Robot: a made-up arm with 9 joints. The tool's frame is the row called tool.
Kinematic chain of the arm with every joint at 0, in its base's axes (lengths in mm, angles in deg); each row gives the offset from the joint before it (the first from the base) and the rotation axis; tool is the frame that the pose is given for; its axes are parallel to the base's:
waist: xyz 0 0 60 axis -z
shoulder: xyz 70 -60 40 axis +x
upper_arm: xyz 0 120 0 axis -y
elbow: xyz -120 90 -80 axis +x
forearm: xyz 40 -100 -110 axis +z
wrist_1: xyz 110 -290 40 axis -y
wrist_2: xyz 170 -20 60 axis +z
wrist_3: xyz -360 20 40 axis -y
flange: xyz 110 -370 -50 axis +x
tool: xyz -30 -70 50
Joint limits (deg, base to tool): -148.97..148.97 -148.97..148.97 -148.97..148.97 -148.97..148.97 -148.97..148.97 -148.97..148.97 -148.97..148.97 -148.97..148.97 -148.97..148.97
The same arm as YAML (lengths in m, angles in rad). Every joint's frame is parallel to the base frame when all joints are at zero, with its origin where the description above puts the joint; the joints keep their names.
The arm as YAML. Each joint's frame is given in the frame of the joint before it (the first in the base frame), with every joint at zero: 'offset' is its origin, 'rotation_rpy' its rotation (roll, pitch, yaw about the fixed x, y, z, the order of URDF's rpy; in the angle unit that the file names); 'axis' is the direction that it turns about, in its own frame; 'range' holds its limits. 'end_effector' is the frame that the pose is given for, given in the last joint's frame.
length_unit: m
angle_unit: rad
chain:
  - id: waist
    offset: [0.0, 0.0, 0.06]
    rotation_rpy: [0.0, 0.0, 0.0]
    axis: "-z"
    range: [-2.6, 2.6]
  - id: shoulder
    offset: [0.07, -0.06, 0.04]
    rotation_rpy: [0.0, 0.0, 0.0]
    axis: "+x"
    range: [-2.6, 2.6]
  - id: upper_arm
    offset: [0.0, 0.12, 0.0]
    rotation_rpy: [0.0, 0.0, 0.0]
    axis: "-y"
    range: [-2.6, 2.6]
  - id: elbow
    offset: [-0.12, 0.09, -0.08]
    rotation_rpy: [0.0, 0.0, 0.0]
    axis: "+x"
    range: [-2.6, 2.6]
  - id: forearm
    offset: [0.04, -0.1, -0.11]
    rotation_rpy: [0.0, 0.0, 0.0]
    axis: "+z"
    range: [-2.6, 2.6]
  - id: wrist_1
    offset: [0.11, -0.29, 0.04]
    rotation_rpy: [0.0, 0.0, 0.0]
    axis: "-y"
    range: [-2.6, 2.6]
  - id: wrist_2
    offset: [0.17, -0.02, 0.06]
    rotation_rpy: [0.0, 0.0, 0.0]
    axis: "+z"
    range: [-2.6, 2.6]
  - id: wrist_3
    offset: [-0.36, 0.02, 0.04]
    rotation_rpy: [0.0, 0.0, 0.0]
    axis: "-y"
    range: [-2.6, 2.6]
  - id: flange
    offset: [0.11, -0.37, -0.05]
    rotation_rpy: [0.0, 0.0, 0.0]
    axis: "+x"
    range: [-2.6, 2.6]
end_effector:
  offset: [-0.03, -0.07, 0.05]
  rotation_rpy: [0.0, 0.0, 0.0]

